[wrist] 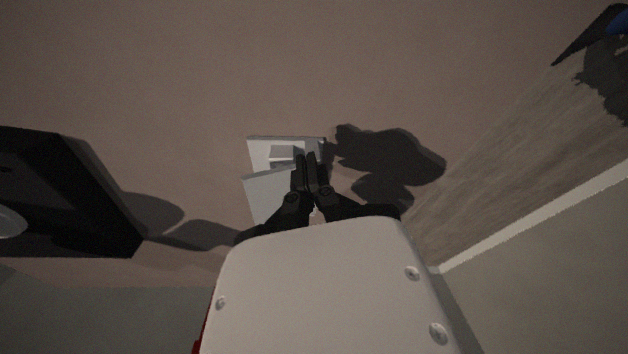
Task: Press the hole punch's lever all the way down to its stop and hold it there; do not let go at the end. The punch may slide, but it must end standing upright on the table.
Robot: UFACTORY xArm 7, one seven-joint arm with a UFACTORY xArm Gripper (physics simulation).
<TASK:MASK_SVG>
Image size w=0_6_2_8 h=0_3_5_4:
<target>my gripper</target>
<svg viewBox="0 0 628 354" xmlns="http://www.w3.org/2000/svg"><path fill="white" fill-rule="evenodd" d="M199 354L464 354L424 259L412 236L401 223L399 209L393 204L360 205L335 192L333 186L329 185L326 165L317 164L314 151L309 152L306 158L302 154L296 155L296 170L291 171L290 192L284 196L282 206L265 224L259 224L242 231L235 237L234 247L229 251L217 280ZM316 205L318 210L324 214L326 223L309 226L309 214L313 212L313 208Z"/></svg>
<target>hole punch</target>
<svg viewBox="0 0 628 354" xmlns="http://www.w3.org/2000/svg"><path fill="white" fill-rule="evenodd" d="M323 137L247 137L247 145L254 173L242 175L241 179L256 226L265 224L282 206L284 196L290 192L291 171L296 170L296 155L302 154L306 158L309 152L314 151L317 164L321 164Z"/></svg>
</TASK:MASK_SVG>
